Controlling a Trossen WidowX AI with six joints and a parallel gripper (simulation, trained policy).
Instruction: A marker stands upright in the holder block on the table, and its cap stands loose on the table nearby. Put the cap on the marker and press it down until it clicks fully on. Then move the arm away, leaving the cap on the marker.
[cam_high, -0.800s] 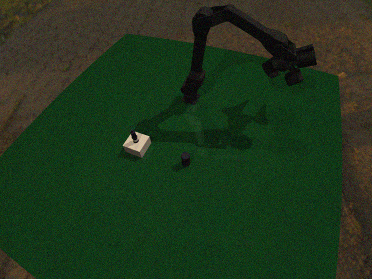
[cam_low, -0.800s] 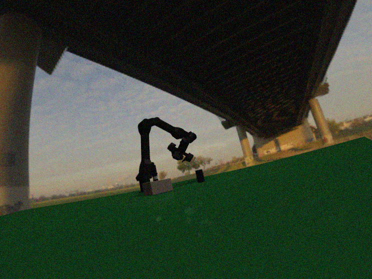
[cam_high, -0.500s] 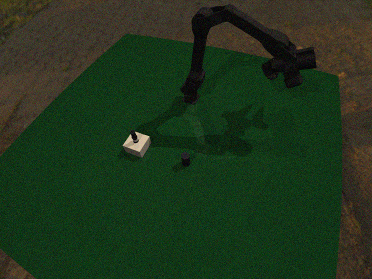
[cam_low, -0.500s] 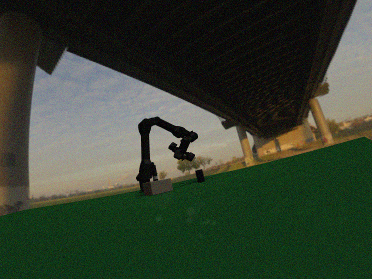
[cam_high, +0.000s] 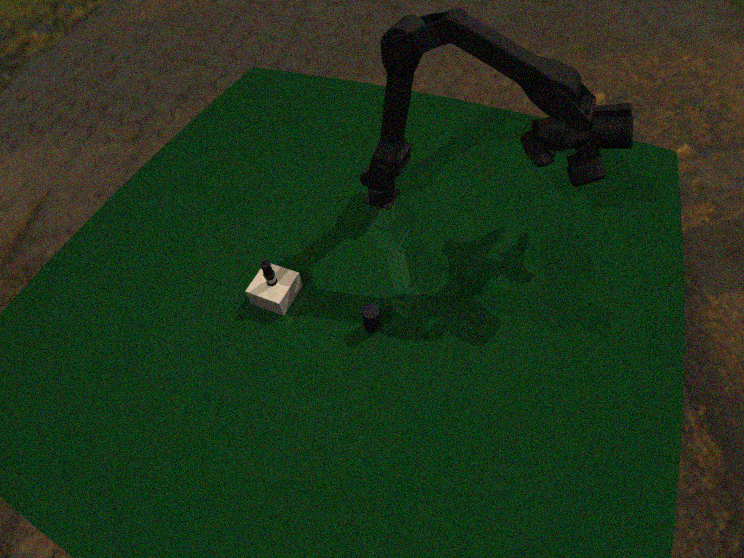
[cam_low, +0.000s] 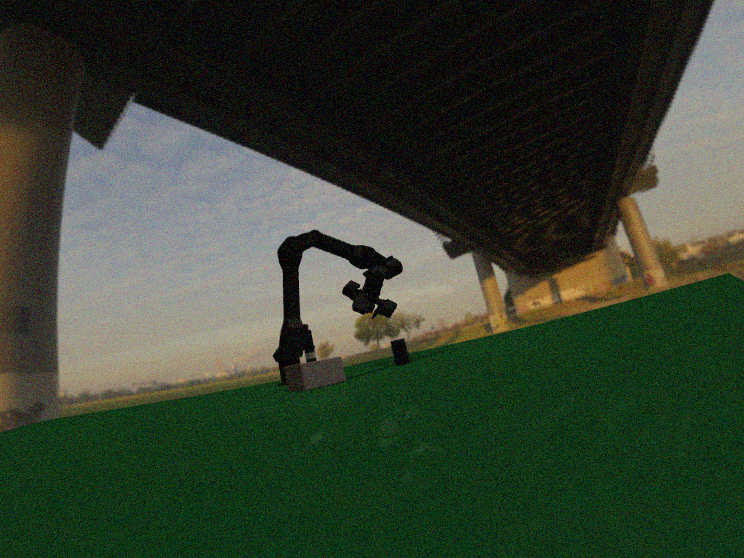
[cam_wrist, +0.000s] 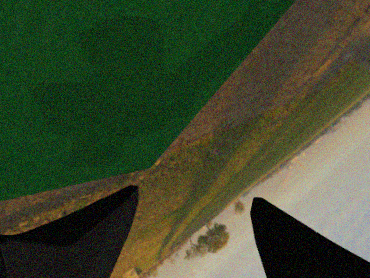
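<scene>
Now: the dark cap 45 cm ahead of my gripper tip, 26 cm to the right of it and 15 cm below it. From my gripper tip the other things lie so: pale holder block: 45 cm to the right, 45 cm ahead, 15 cm below.
</scene>
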